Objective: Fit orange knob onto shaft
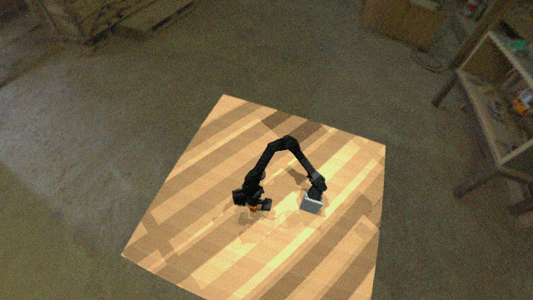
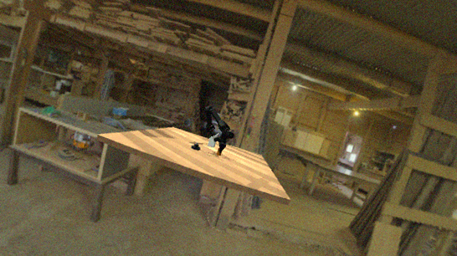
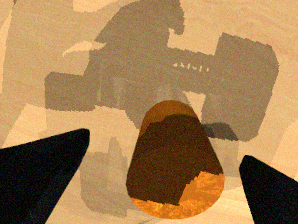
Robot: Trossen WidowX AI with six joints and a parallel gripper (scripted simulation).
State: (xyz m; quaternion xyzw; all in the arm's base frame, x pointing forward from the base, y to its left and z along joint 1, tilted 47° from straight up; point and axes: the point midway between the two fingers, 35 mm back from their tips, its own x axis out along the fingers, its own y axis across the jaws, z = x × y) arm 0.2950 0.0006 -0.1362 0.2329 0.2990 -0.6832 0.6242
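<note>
The orange knob is 1 cm above my gripper tip. Also, from my gripper tip: dark pedestal: 3 cm ahead, 22 cm to the right.
</note>
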